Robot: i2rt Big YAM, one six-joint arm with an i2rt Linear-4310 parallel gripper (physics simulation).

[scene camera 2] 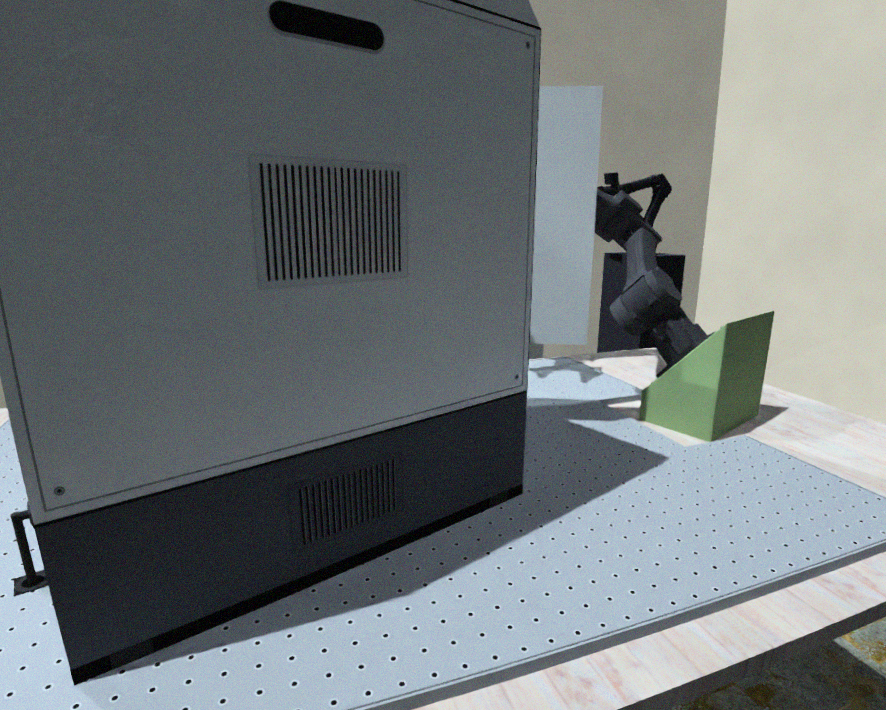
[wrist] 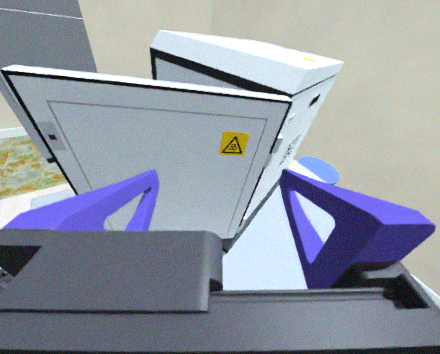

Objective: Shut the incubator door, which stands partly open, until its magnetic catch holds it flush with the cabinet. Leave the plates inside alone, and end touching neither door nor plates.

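Seen in the pictures: gripper, fingertip midpoint: (wrist: pixel 219 176); arm's base, origin of the base link: (scene camera 2: pixel 694 359).
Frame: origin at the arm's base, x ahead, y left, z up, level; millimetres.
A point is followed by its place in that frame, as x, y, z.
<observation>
The incubator door (scene camera 2: pixel 565 214) @(266, -57, 244) (wrist: pixel 165 145) @(343, -134, 344) stands partly open, swung out from the cabinet (scene camera 2: pixel 147 221) @(815, 158, 236) (wrist: pixel 250 57) @(504, -126, 453). In the wrist view its face carries a yellow warning label, its right edge is beside the cabinet's side and its left edge stands away from the cabinet. A dark gap shows behind the door, under the cabinet's top. My gripper (wrist: pixel 219 176) @(315, -266, 399) is open and empty, with its two purple fingers spread in front of the lower part of the door's face. In the scene view the gripper is hidden behind the door. The plates inside do not show.
My dark arm (scene camera 2: pixel 643 288) @(66, -71, 121) rises beside a green wedge-shaped block (scene camera 2: pixel 684 391) @(77, 43, -33). Another dark arm (scene camera 2: pixel 660 186) and a dark box (scene camera 2: pixel 616 303) are behind it. The cabinet stands on a perforated board (scene camera 2: pixel 591 562) @(466, 241, -93). A blue disc (wrist: pixel 320 170) lies beyond the right finger.
</observation>
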